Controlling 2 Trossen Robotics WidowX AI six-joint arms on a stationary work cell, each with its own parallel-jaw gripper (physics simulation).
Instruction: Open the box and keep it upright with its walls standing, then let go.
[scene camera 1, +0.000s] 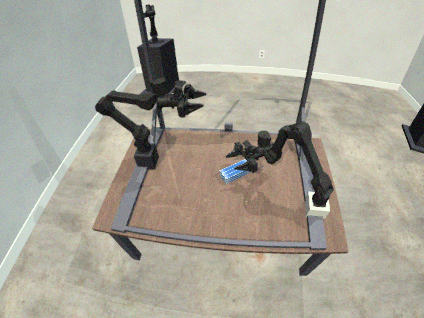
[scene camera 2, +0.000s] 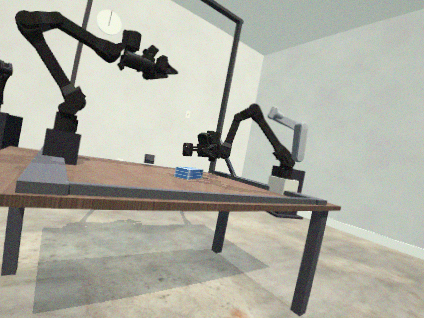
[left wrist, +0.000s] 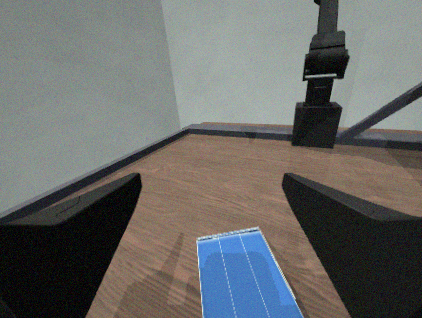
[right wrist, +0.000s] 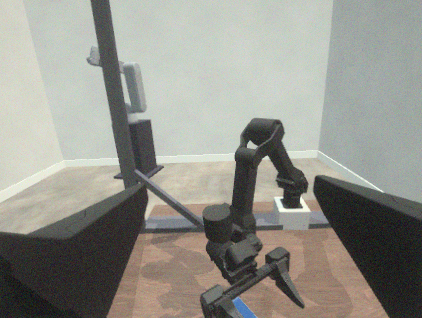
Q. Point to my right gripper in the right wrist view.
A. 230, 187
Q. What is my right gripper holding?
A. Nothing.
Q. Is my left gripper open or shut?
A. Open.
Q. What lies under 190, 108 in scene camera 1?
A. My right gripper.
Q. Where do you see my right gripper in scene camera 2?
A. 172, 75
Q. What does my left gripper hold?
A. Nothing.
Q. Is my right gripper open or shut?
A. Open.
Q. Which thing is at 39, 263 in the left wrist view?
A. My left gripper.
